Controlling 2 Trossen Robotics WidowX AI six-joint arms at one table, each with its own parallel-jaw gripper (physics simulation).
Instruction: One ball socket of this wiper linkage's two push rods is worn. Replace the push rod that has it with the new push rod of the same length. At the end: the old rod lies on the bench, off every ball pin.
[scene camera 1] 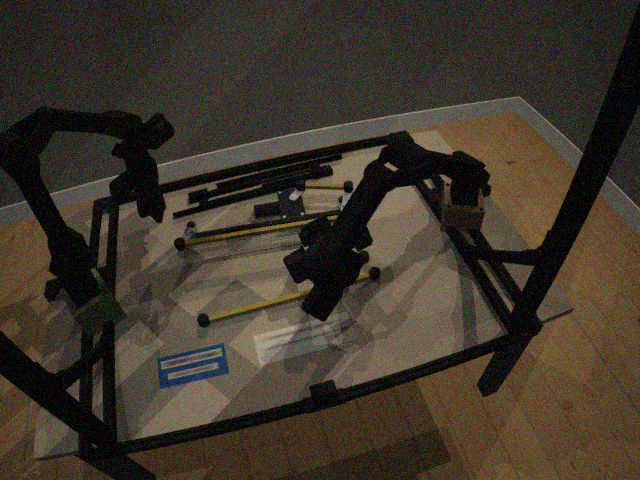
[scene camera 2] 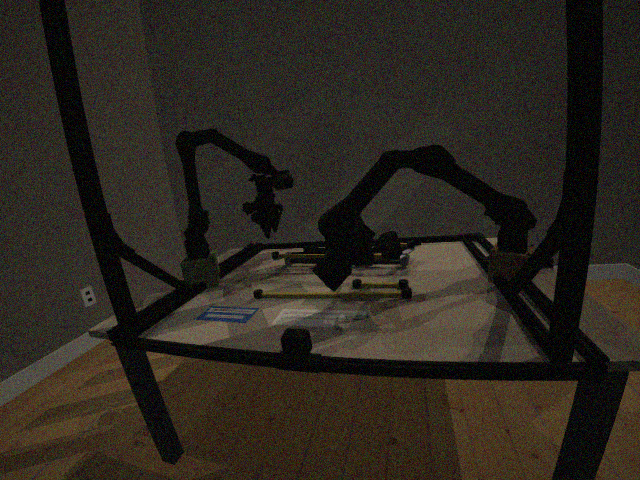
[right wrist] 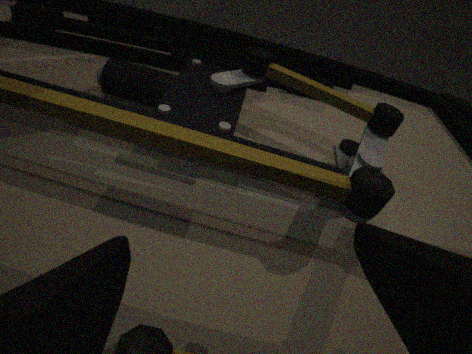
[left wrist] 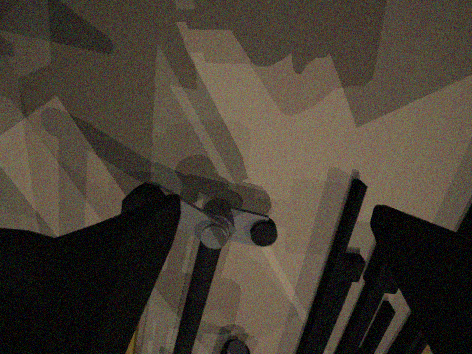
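The linkage's long yellow push rod (scene camera 1: 248,234) (right wrist: 150,127) and short yellow rod (scene camera 1: 325,186) (right wrist: 320,92) sit at the back, black sockets at the cranks. A loose long yellow rod (scene camera 1: 253,308) (scene camera 2: 310,294) lies in front; a loose short one (scene camera 2: 379,284) lies just behind its right part. My left gripper (scene camera 1: 155,214) (scene camera 2: 268,230) (left wrist: 276,209) is open and empty, high near the linkage's left crank (left wrist: 240,230); its finger hides that long-rod socket. My right gripper (scene camera 2: 333,284) (right wrist: 244,242) is open and empty, in front of the linkage. Socket wear is not discernible.
Black bars (scene camera 1: 258,180) (left wrist: 332,285) lie behind the linkage. A blue panel (scene camera 1: 192,381) (scene camera 2: 202,318) with pale strips and a pale sheet (scene camera 1: 266,351) lie at the front. A black block (scene camera 1: 323,391) (scene camera 2: 296,341) stands on the front rail. Dark frame rails surround the bench.
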